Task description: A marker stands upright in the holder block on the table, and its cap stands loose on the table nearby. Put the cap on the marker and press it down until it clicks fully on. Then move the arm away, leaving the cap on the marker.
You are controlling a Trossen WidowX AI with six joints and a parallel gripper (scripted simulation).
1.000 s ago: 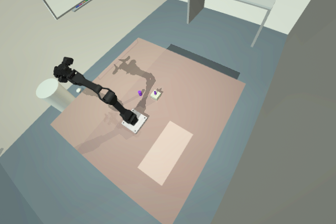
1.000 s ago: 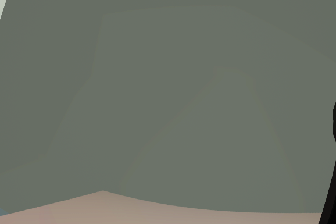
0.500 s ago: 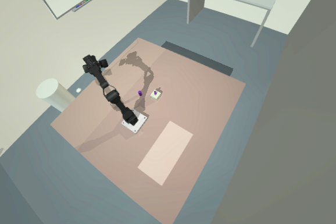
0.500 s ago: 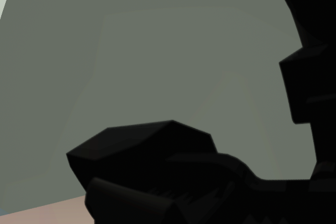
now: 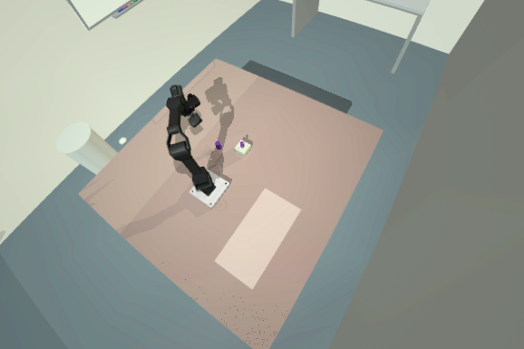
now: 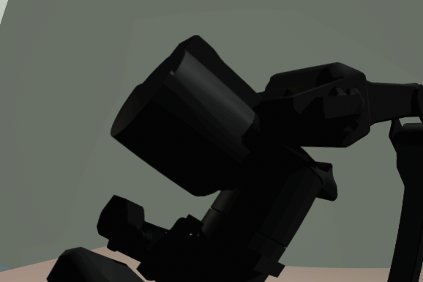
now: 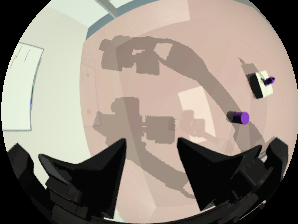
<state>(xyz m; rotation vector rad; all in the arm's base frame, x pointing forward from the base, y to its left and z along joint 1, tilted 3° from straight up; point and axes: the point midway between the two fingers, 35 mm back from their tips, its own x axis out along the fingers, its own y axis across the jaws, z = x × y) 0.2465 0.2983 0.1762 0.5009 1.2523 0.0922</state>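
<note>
The purple cap lies 2 cm behind my gripper tip, 18 cm to the right of it and 15 cm below it.
</note>
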